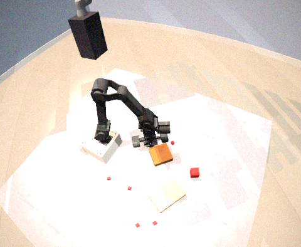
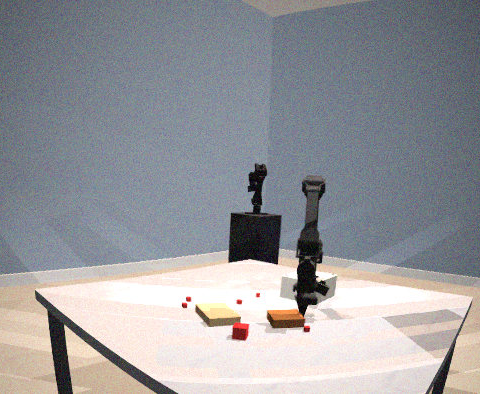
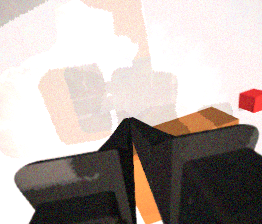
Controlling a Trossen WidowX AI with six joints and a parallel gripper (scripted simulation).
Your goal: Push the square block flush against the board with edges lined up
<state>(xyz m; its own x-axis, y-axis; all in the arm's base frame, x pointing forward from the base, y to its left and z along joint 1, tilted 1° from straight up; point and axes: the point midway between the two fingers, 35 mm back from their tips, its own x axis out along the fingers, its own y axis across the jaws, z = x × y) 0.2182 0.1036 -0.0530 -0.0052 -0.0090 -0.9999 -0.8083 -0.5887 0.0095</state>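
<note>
Now: gripper tip 70 mm short of the orange square block, 20 mm to the left of it and 10 mm below it. Round my gripper tip: pale cream board (210 mm to the right, 190 mm ahead, 10 mm above); then red cube (270 mm ahead, 50 mm to the right, 10 mm above).
</note>
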